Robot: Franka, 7 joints.
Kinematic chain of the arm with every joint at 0, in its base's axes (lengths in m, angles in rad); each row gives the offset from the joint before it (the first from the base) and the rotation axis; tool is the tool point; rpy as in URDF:
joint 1: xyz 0 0 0.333 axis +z
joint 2: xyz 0 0 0 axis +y
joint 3: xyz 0 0 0.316 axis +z
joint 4: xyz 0.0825 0 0 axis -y
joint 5: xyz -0.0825 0 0.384 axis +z
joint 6: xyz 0 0 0 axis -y
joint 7: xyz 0.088 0 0 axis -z
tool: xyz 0 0 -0.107 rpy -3.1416 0 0
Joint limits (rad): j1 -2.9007..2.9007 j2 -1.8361..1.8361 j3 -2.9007..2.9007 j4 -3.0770..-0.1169 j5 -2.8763..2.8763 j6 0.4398..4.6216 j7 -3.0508..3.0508
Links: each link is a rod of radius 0.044 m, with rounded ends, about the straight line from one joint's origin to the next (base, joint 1, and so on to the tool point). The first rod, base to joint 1, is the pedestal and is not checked.
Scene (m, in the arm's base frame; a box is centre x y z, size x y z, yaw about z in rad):
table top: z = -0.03
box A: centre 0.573 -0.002 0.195 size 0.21 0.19 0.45 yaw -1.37
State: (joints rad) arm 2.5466 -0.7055 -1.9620 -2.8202 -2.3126 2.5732 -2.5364
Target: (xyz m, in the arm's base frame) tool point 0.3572 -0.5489 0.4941
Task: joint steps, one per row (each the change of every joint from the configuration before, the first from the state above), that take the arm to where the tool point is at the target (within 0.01 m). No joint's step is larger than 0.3 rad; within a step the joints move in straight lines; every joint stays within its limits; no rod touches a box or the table.
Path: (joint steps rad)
1: -0.2308 0.2371 -0.2347 -0.0333 -0.1409 0.0440 -0.1235
2: -0.2308 0.2371 -0.2347 -0.0332 -0.1409 0.0439 -0.1235
3: -0.2308 0.2370 -0.2346 -0.0333 -0.1410 0.0440 -0.1235
4: -0.2308 0.2371 -0.2347 -0.0332 -0.1409 0.0439 -0.1236
5: 0.0271 -0.1140 0.0587 0.2837 0.1367 -0.1172 0.1236
6: 0.0271 -0.1140 0.0587 0.2836 0.1368 -0.1173 0.1235
7: 0.0271 -0.1141 0.0587 0.2837 0.1367 -0.1172 0.1235
8: 0.0272 -0.1140 0.0587 0.2836 0.1367 -0.1172 0.1235

